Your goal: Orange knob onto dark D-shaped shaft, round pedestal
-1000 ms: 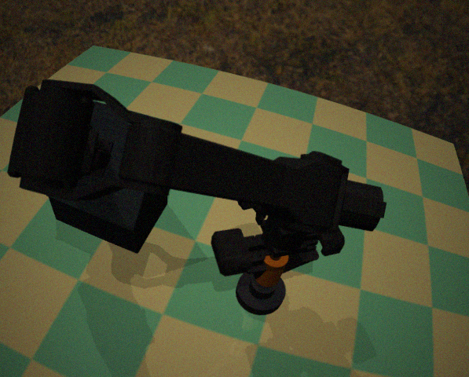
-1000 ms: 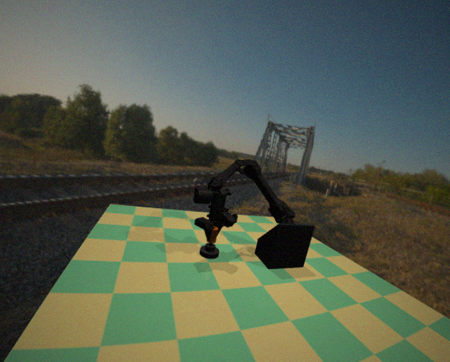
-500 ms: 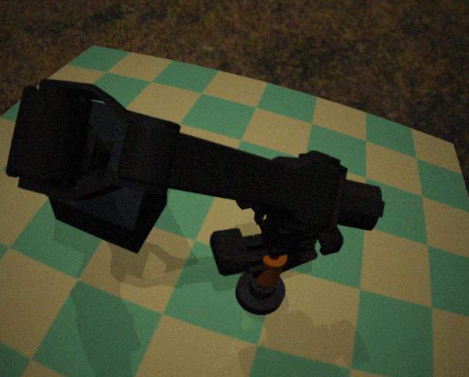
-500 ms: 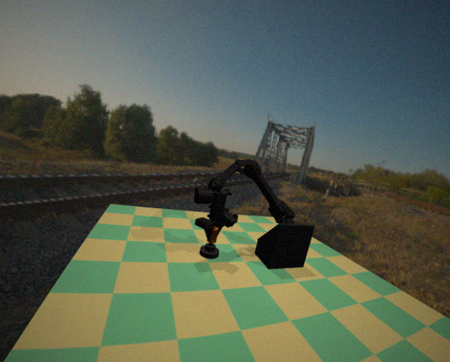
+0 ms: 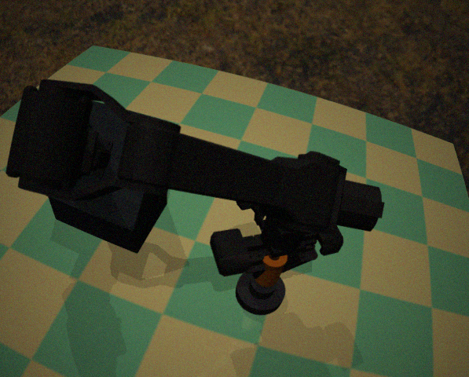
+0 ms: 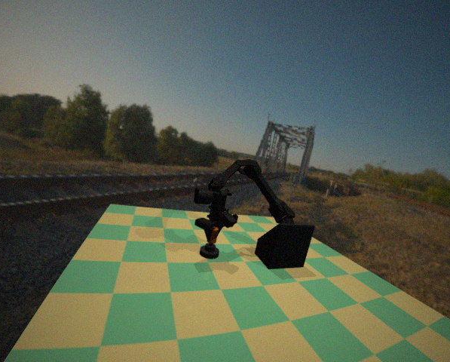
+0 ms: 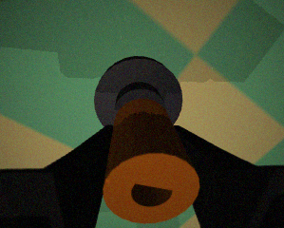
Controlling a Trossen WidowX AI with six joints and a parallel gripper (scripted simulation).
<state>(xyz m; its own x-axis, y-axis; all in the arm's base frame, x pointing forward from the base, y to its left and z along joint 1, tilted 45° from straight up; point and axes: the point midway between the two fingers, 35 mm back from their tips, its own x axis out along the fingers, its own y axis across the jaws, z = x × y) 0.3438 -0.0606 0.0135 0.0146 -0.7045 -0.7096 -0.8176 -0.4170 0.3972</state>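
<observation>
Right now the orange knob is 2 cm above my gripper tip. Also, from my gripper tip: dark round pedestal 4 cm below.
</observation>
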